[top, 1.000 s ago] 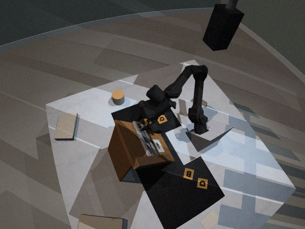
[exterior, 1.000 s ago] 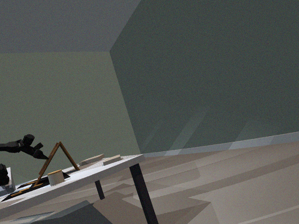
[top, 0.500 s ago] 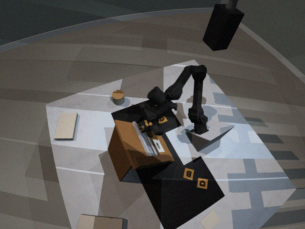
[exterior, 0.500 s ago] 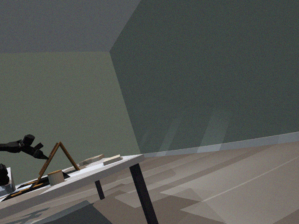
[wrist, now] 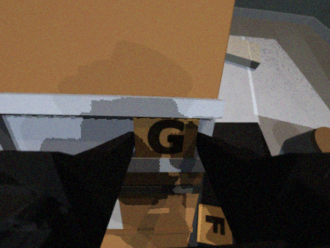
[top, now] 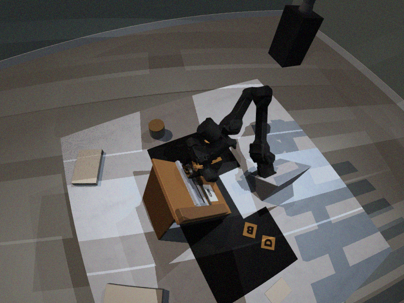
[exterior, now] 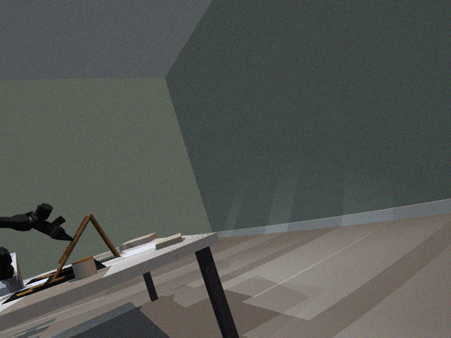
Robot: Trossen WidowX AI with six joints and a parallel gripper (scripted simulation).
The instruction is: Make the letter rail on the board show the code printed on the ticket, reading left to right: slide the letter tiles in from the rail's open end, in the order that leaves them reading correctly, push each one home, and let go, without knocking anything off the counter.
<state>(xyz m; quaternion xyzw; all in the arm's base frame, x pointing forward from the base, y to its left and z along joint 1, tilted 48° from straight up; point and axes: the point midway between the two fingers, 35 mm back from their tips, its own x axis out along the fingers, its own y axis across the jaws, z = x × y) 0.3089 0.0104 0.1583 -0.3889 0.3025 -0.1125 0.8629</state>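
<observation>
My gripper tip is now 70 mm past the white ticket, 90 mm to the right of it and 80 mm above it. Round my gripper tip: black mat (140 mm behind, 120 mm to the left, 150 mm below); g tile (right at my gripper tip); f tile (100 mm behind, 100 mm to the right, 150 mm below).
</observation>
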